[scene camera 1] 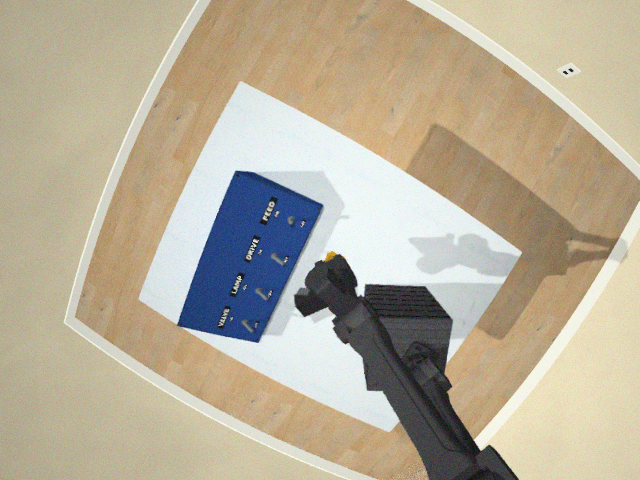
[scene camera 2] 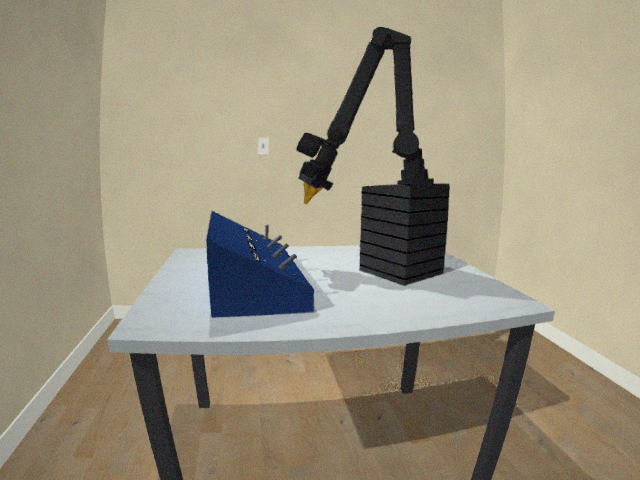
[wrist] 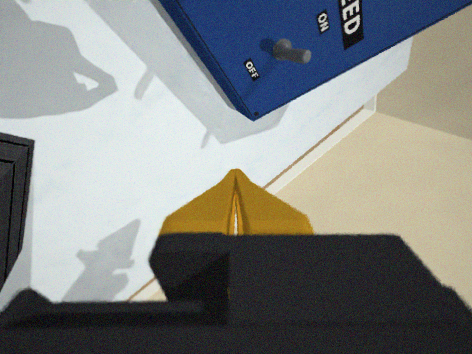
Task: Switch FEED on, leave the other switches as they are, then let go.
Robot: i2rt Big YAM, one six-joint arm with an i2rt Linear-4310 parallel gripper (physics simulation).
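Frame: origin at the arm's base, x left, y back, z up, level; centimetres.
Where they show: gripper, between the fingertips: (scene camera 1: 330,252) (scene camera 2: 305,203) (wrist: 235,176); arm's base, origin of its link: (scene camera 1: 414,365) (scene camera 2: 415,184).
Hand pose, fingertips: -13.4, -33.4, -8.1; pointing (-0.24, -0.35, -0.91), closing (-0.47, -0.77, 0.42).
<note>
Each offset is from my fingertips to the centre of the thing, as dx, dy, dz. Level surfaces: height alone.
The blue sloped switch box @(+18.1, -19.2, -14.8) (scene camera 1: 217,248) (scene camera 2: 258,294) (wrist: 220,30) stands on the table. The FEED lever @(-0.4, -12.8, -9.3) (scene camera 1: 291,220) (scene camera 2: 266,231) (wrist: 295,53) stands nearly upright in scene camera 2, at a different angle from the other three, tipped towards its ON side. The DRIVE lever @(+11.4, -10.6, -10.0) (scene camera 1: 278,259) (scene camera 2: 275,241), LAMP lever @(+23.4, -9.6, -10.0) (scene camera 1: 262,293) (scene camera 2: 280,250) and VALVE lever @(+35.4, -8.7, -10.0) (scene camera 1: 248,326) (scene camera 2: 287,261) all lean towards OFF. My gripper (scene camera 1: 330,255) (scene camera 2: 306,201) (wrist: 235,176) is shut and empty, above and apart from the box and its levers.
The black ribbed arm base (scene camera 1: 408,330) (scene camera 2: 403,237) stands on the white table @(dz -21.3) (scene camera 1: 217,155) (scene camera 2: 413,315), right of the switch box. Shadows of the arm fall across the tabletop. Beige walls surround the table.
</note>
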